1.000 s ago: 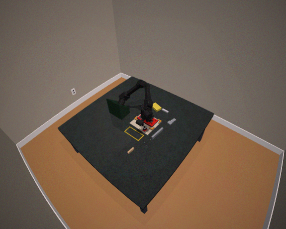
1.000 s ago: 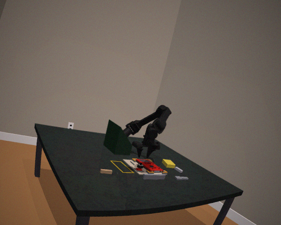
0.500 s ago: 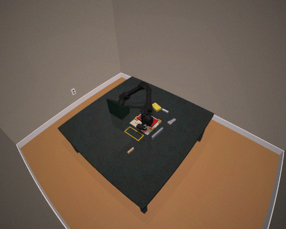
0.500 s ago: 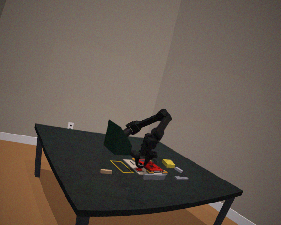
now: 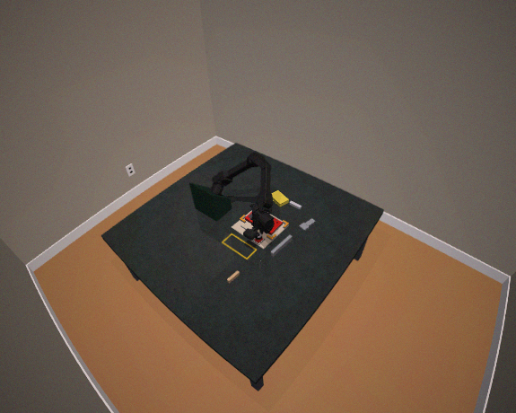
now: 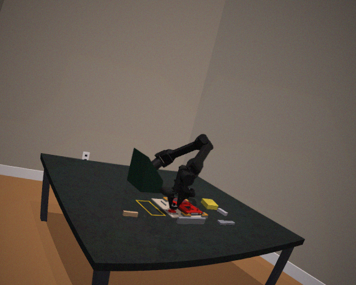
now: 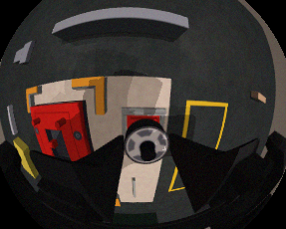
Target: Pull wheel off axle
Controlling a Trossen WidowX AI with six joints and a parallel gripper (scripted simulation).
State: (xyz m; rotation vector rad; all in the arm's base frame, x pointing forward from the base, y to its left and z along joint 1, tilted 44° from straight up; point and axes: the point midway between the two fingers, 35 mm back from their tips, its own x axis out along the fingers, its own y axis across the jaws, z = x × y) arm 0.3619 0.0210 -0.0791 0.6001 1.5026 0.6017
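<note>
The dark wheel lies right at my gripper tip. Also, from my gripper tip: axle 1 cm behind; yellow block 11 cm behind, 34 cm to the left, 2 cm below; tan block 5 cm ahead, 27 cm to the right, 3 cm below.
</note>
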